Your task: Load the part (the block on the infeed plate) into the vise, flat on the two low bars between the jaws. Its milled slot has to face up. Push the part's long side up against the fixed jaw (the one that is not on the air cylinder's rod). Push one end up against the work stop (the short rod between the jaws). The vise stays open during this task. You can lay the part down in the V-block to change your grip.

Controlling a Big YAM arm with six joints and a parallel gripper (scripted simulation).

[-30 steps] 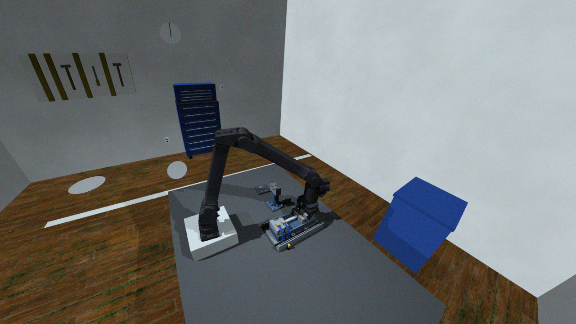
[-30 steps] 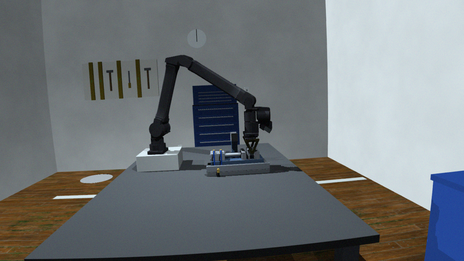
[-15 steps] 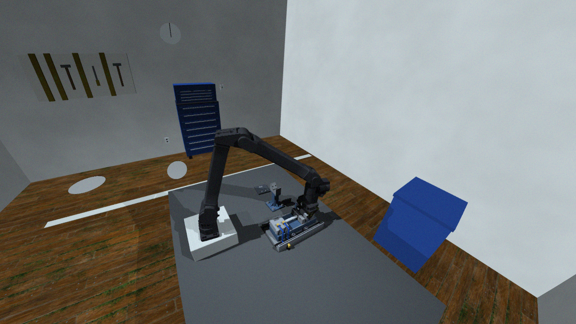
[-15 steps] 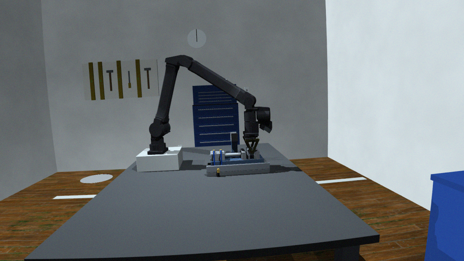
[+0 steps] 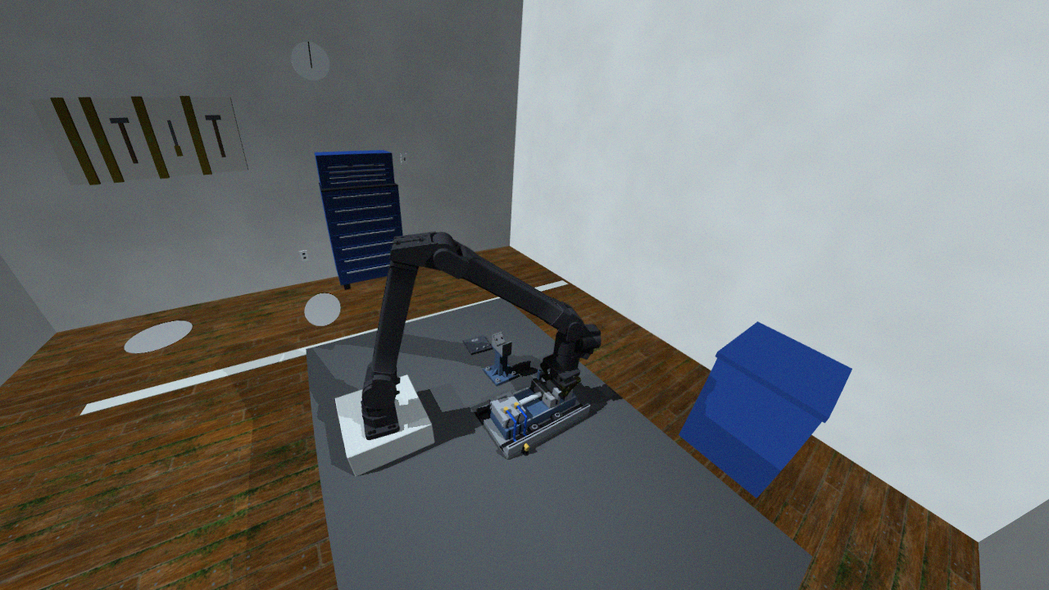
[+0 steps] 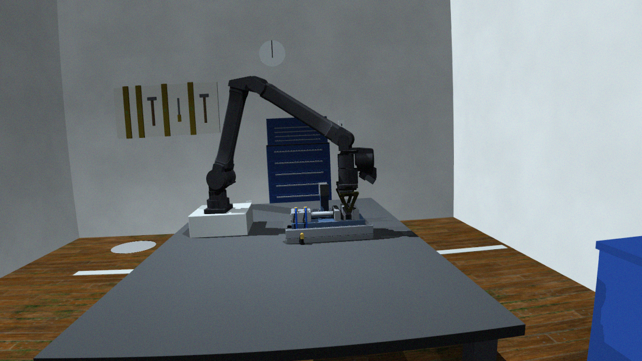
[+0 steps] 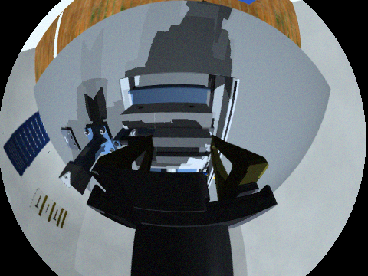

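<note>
My gripper is now right at the part. Also, from my hand: air cylinder (170 mm behind, 20 mm below); vise (70 mm behind, 10 mm to the left, 60 mm below).
</note>
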